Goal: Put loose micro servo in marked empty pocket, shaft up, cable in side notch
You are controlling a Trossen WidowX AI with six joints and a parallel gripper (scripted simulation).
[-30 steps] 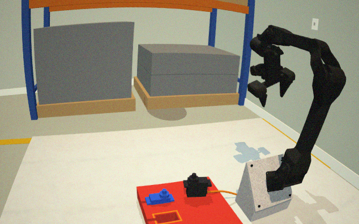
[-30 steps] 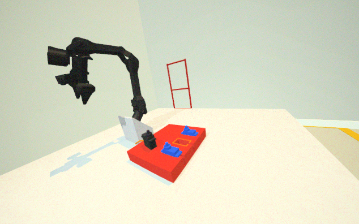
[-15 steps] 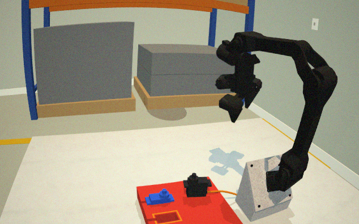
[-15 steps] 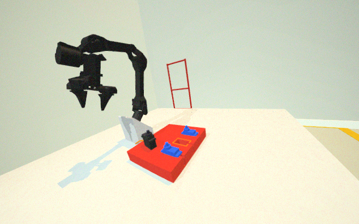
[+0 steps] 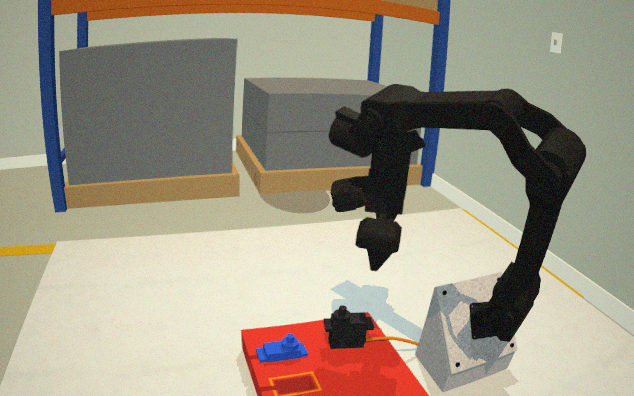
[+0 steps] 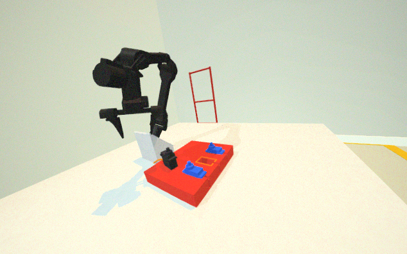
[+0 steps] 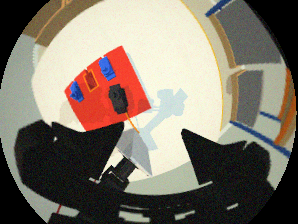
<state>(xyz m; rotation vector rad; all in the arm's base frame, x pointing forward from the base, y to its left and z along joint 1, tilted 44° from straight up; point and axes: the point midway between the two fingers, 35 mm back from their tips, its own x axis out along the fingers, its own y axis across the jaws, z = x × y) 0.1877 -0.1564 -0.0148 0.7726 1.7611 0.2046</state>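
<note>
My gripper tip is 5 cm short of the red deck, 14 cm to the right of it and 16 cm above it.
</note>
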